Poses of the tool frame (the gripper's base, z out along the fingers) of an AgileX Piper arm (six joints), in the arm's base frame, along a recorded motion.
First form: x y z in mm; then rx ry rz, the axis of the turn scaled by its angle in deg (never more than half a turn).
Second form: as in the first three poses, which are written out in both.
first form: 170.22 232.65 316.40 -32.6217 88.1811 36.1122
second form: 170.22 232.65 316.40 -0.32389 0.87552 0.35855 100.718
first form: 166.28 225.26 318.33 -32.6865 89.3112 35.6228
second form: 166.28 225.26 318.33 -0.32185 0.87942 0.35077 101.557
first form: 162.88 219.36 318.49 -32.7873 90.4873 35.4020
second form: 162.88 219.36 318.49 -0.31972 0.88238 0.34522 102.549
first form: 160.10 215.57 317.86 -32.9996 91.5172 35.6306
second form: 160.10 215.57 317.86 -0.31851 0.88333 0.34391 103.605
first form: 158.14 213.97 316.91 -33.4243 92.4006 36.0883
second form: 158.14 213.97 316.91 -0.31931 0.88272 0.34476 104.678
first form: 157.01 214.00 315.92 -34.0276 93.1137 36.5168
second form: 157.01 214.00 315.92 -0.32208 0.88136 0.34565 105.648
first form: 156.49 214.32 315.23 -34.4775 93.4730 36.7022
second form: 156.49 214.32 315.23 -0.32473 0.88037 0.34568 106.174
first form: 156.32 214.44 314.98 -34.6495 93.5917 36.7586
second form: 156.32 214.44 314.98 -0.32579 0.88000 0.34562 106.354
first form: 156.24 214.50 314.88 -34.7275 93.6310 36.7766
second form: 156.24 214.50 314.88 -0.32632 0.87982 0.34558 106.420
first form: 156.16 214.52 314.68 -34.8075 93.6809 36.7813
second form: 156.16 214.52 314.68 -0.32686 0.87970 0.34539 106.492
